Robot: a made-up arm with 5 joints. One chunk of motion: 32 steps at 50 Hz.
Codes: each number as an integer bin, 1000 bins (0 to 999) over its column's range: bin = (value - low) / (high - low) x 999, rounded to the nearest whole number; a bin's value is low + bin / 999 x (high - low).
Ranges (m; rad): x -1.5..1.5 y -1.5..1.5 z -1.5..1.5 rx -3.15..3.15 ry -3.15..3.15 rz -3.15..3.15
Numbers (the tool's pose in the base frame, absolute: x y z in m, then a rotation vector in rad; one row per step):
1: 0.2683 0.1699 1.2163 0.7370 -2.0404 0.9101
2: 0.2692 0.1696 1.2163 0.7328 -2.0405 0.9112
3: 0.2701 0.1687 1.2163 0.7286 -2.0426 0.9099
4: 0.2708 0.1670 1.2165 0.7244 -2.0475 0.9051
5: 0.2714 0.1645 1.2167 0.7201 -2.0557 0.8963
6: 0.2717 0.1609 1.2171 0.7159 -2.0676 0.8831
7: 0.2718 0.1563 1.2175 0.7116 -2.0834 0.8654
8: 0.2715 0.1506 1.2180 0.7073 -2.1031 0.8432
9: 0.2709 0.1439 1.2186 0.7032 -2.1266 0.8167
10: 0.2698 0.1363 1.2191 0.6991 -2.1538 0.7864
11: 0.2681 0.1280 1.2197 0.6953 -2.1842 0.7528
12: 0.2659 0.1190 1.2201 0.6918 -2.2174 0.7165
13: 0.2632 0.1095 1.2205 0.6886 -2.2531 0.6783
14: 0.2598 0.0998 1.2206 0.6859 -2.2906 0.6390
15: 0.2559 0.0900 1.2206 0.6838 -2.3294 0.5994
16: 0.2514 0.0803 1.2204 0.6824 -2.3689 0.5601
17: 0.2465 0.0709 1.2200 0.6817 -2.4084 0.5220
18: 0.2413 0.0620 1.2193 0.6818 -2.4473 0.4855
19: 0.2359 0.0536 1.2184 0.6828 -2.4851 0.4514
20: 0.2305 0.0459 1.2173 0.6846 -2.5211 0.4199
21: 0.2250 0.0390 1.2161 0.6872 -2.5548 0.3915
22: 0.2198 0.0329 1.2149 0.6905 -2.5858 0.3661
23: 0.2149 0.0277 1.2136 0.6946 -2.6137 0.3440
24: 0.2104 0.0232 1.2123 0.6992 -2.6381 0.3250
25: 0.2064 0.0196 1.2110 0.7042 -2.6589 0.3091
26: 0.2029 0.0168 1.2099 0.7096 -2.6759 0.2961
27: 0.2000 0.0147 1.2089 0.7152 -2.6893 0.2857
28: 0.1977 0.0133 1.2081 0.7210 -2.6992 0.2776
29: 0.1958 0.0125 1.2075 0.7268 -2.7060 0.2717
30: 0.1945 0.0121 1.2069 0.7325 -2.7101 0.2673
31: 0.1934 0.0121 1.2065 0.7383 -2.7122 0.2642
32: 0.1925 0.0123 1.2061 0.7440 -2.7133 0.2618
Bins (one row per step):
1: 589 556 905 616 176 644
2: 589 556 905 616 176 644
3: 589 556 905 615 176 644
4: 590 555 905 614 175 643
5: 590 554 905 614 174 642
6: 590 553 905 613 172 640
7: 590 552 905 612 169 637
8: 590 550 905 612 166 633
9: 590 547 905 611 162 629
10: 589 545 905 610 158 624
11: 589 542 906 610 153 619
12: 588 539 906 609 148 613
13: 587 536 906 609 142 607
14: 586 533 906 608 136 601
15: 585 529 906 608 130 595
16: 583 526 906 608 124 588
17: 582 523 906 608 118 582
18: 580 520 906 608 111 576
19: 578 517 905 608 105 571
20: 576 515 905 608 100 566
21: 574 512 904 608 94 562
22: 573 510 904 609 89 558
23: 571 509 904 610 85 554
24: 570 507 903 610 81 551
25: 568 506 903 611 78 549
26: 567 505 902 612 75 546
27: 566 504 902 613 73 545
28: 565 504 902 614 71 544
29: 565 504 902 615 70 543
30: 564 504 901 616 70 542
31: 564 504 901 617 69 541
32: 564 504 901 617 69 541

